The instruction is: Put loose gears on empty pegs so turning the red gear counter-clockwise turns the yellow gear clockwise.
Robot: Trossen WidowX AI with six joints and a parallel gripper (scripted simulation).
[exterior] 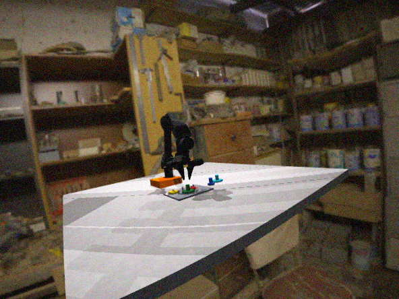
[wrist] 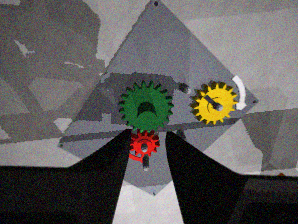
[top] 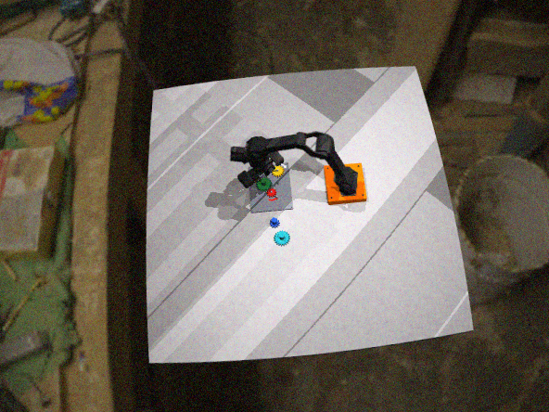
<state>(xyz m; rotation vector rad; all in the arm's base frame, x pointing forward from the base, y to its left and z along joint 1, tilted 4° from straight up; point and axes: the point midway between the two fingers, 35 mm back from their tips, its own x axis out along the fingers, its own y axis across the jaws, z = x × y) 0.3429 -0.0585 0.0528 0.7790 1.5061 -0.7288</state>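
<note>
Now: gripper tip 50 mm above the green gear. The rest, counted from my gripper tip: white arrow: 80 mm to the right, 80 mm behind, 60 mm below; then yellow gear: 60 mm to the right, 60 mm below, 60 mm behind; then red gear: 60 mm below, 40 mm to the left, 30 mm behind.
</note>
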